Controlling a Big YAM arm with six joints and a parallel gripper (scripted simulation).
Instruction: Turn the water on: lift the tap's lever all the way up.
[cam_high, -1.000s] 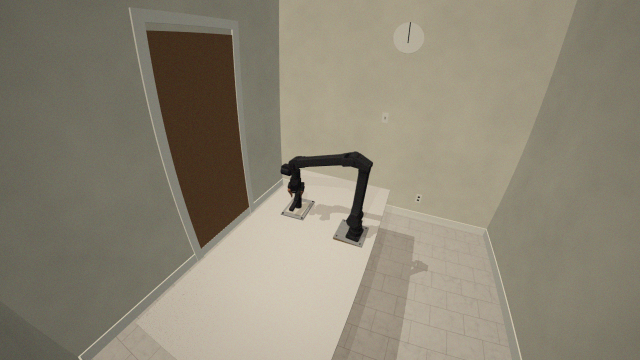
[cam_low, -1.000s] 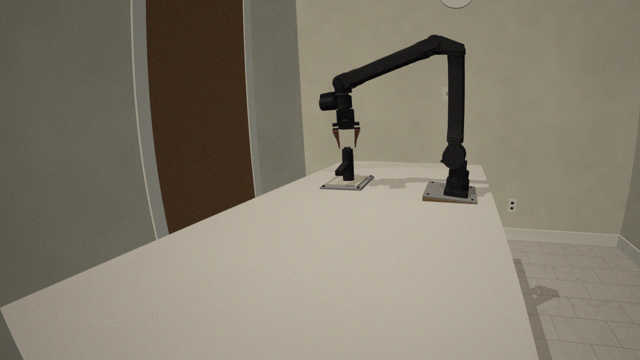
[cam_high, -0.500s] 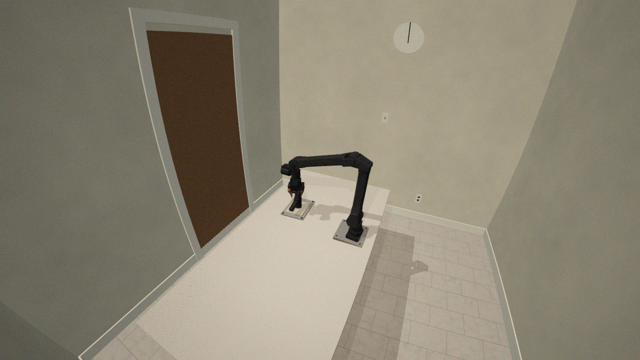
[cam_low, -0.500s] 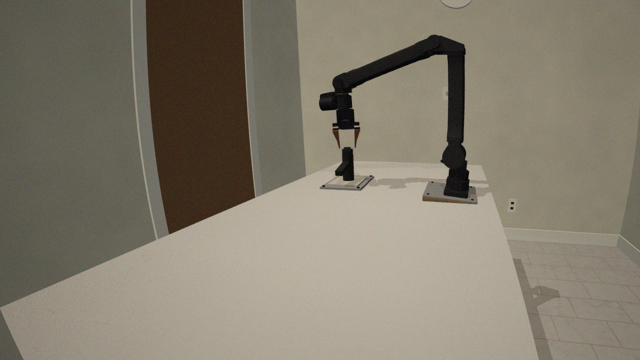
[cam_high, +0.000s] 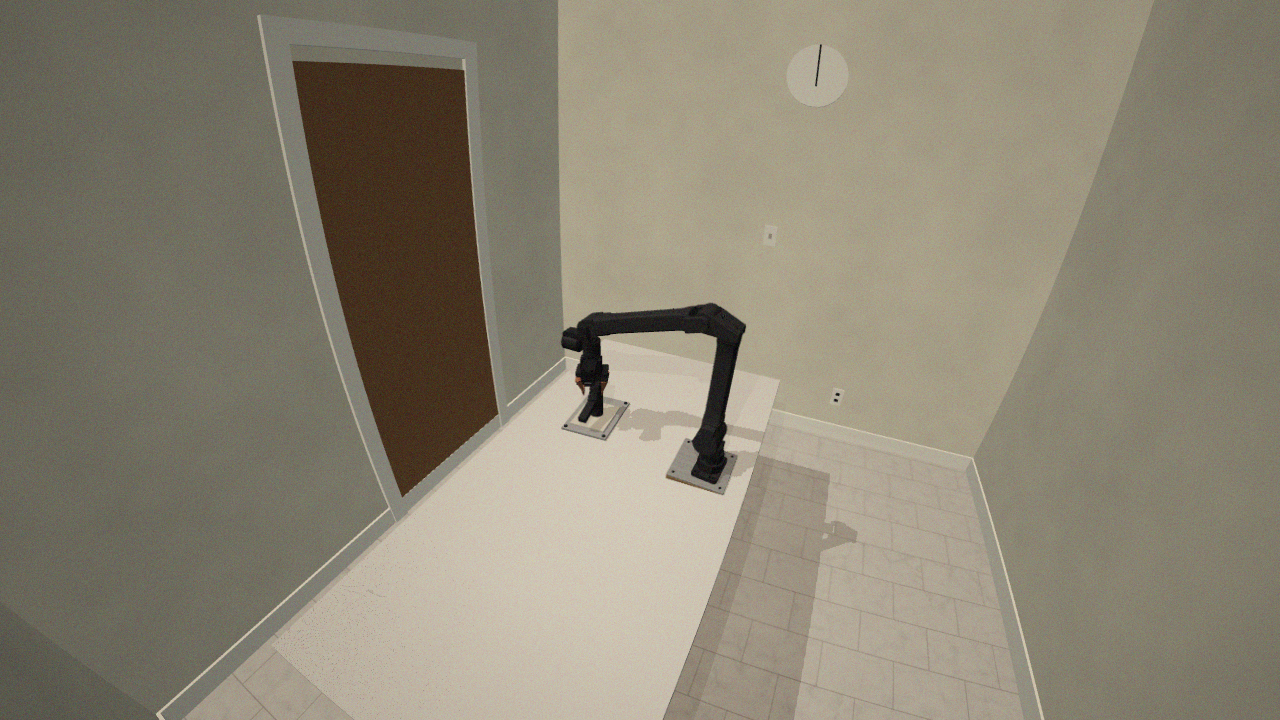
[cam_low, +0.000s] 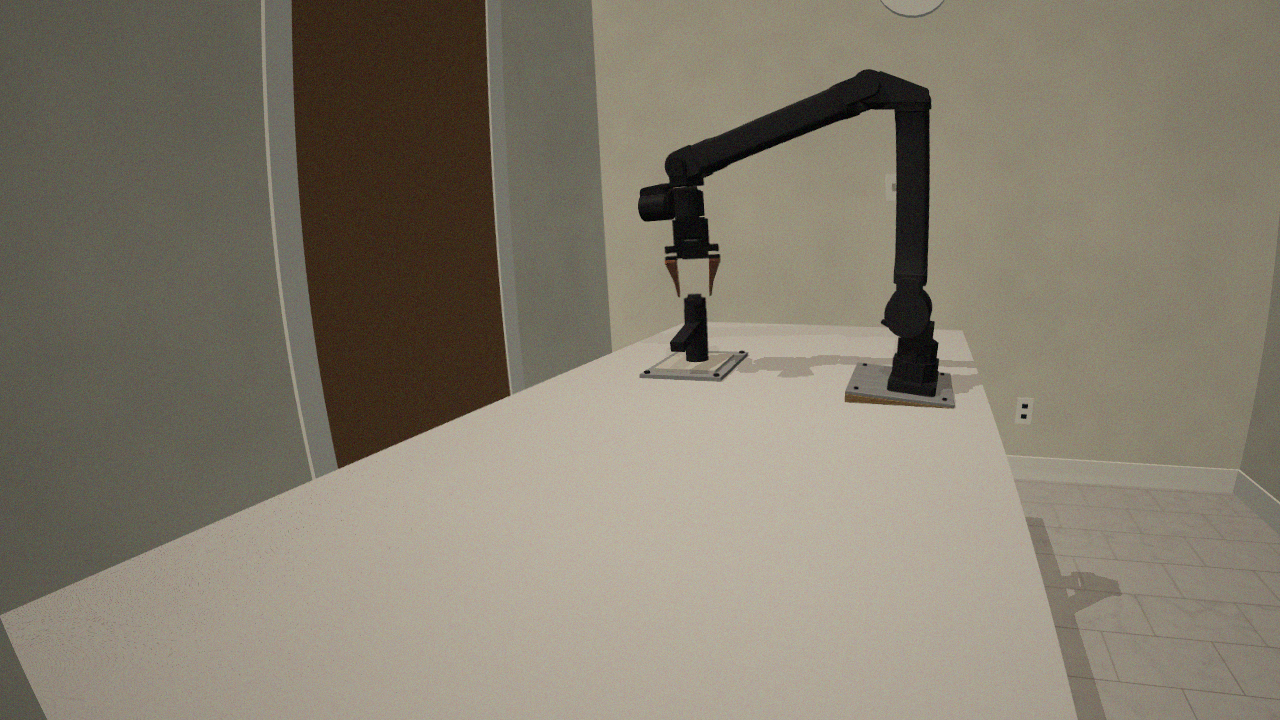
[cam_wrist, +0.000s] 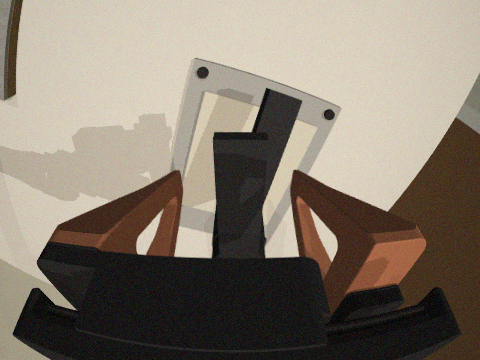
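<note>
My gripper is now 20 mm short of the lever, 40 mm to the left of it and 20 mm above it. The rest, counted from my hand: black tap 30 mm ahead, 60 mm to the right, 70 mm below.
</note>
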